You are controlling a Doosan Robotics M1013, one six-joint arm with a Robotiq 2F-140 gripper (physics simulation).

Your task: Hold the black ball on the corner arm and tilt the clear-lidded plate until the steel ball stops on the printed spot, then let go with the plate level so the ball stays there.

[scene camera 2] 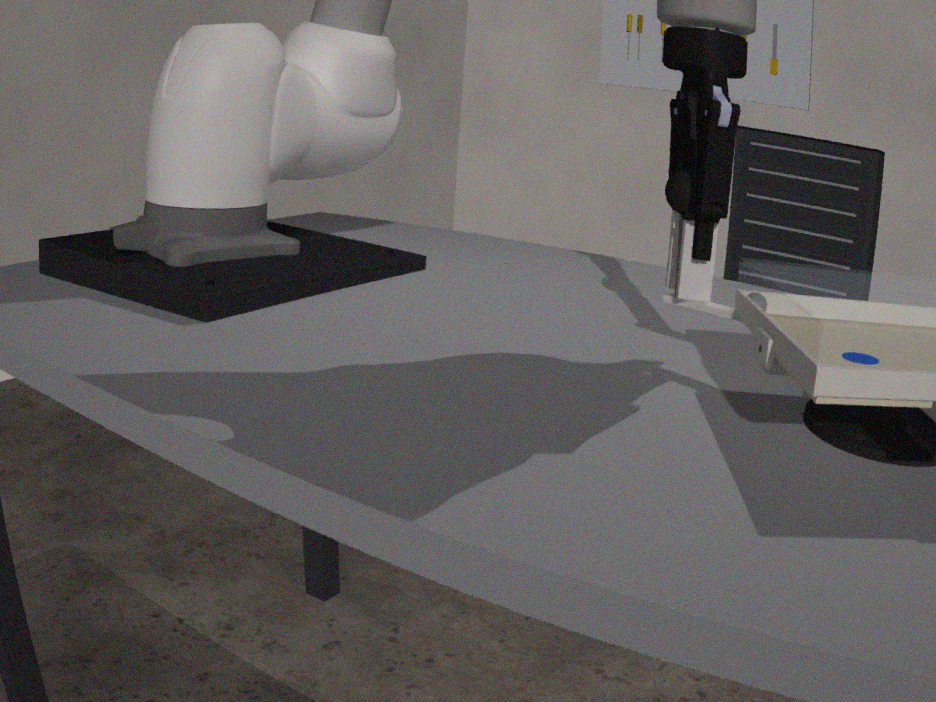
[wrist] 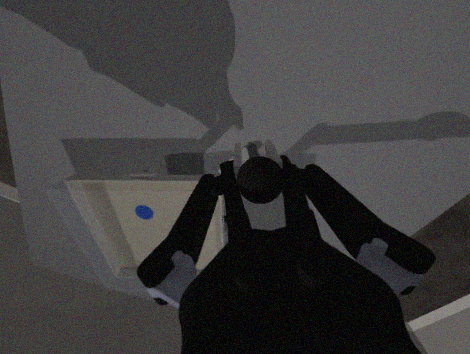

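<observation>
My gripper point(scene camera 2: 702, 249) point(wrist: 253, 152) is shut on the black ball point(wrist: 259, 181), which sits between the fingertips; in the scene view the fingers hide it. A pale upright piece point(scene camera 2: 694, 281) shows below and behind the fingertips. The cream plate point(scene camera 2: 869, 383) point(wrist: 98, 220) is beside the gripper, cut off by the scene view's right edge. Its printed blue spot point(scene camera 2: 860, 358) point(wrist: 144, 212) has no ball on it. The grey steel ball point(scene camera 2: 756, 303) is at the plate's far left corner, away from the spot; it does not show in the wrist view. The plate's exact tilt is hard to tell.
A black round base point(scene camera 2: 869, 439) is under the plate on the grey table point(scene camera 2: 453, 302). The robot's white arm stands on a black slab point(scene camera 2: 340, 275) at the left. A dark slatted panel point(scene camera 2: 805, 196) stands behind the gripper.
</observation>
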